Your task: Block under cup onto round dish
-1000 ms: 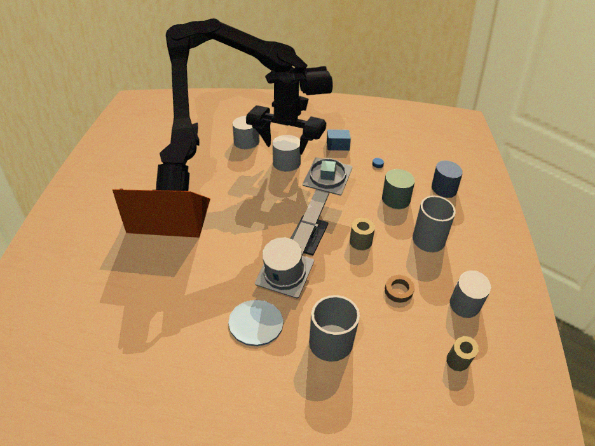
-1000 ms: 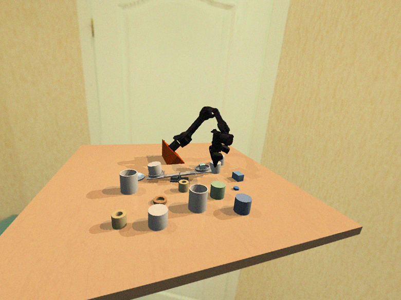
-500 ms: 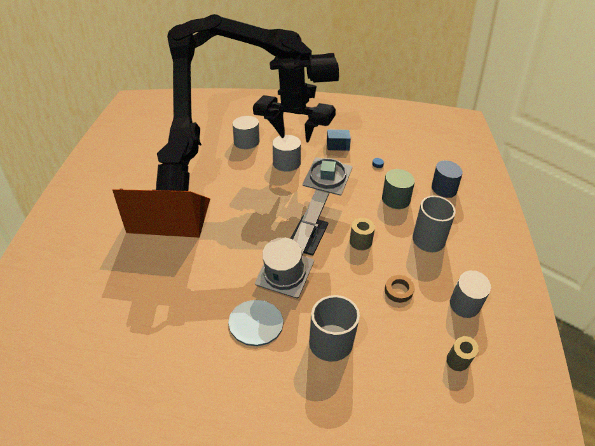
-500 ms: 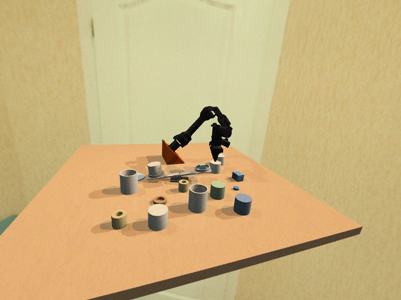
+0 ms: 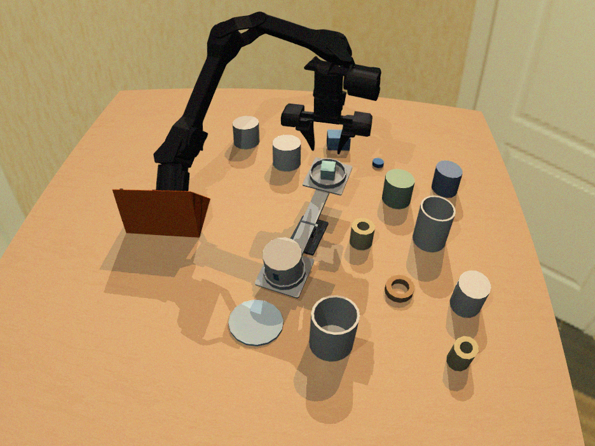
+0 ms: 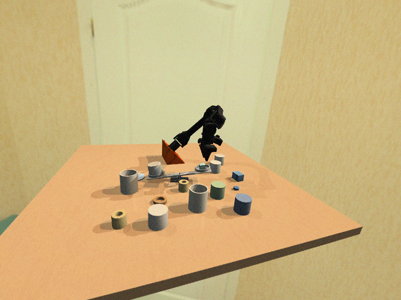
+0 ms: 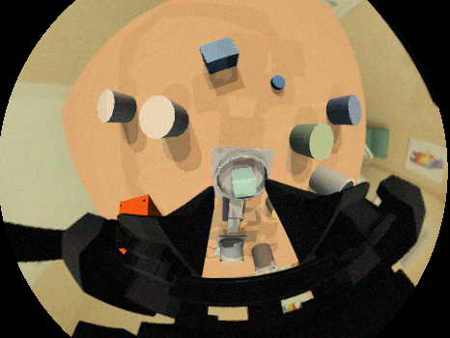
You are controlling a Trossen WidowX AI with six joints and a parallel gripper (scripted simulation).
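Right now my gripper tip is 7 cm past the pale blue round dish, 38 cm to the left of it and 12 cm above it. From my gripper tip the other things lie so: blue box (1 cm ahead, 21 cm to the left, 11 cm below); then small balance (1 cm behind, 14 cm to the right, 10 cm below).
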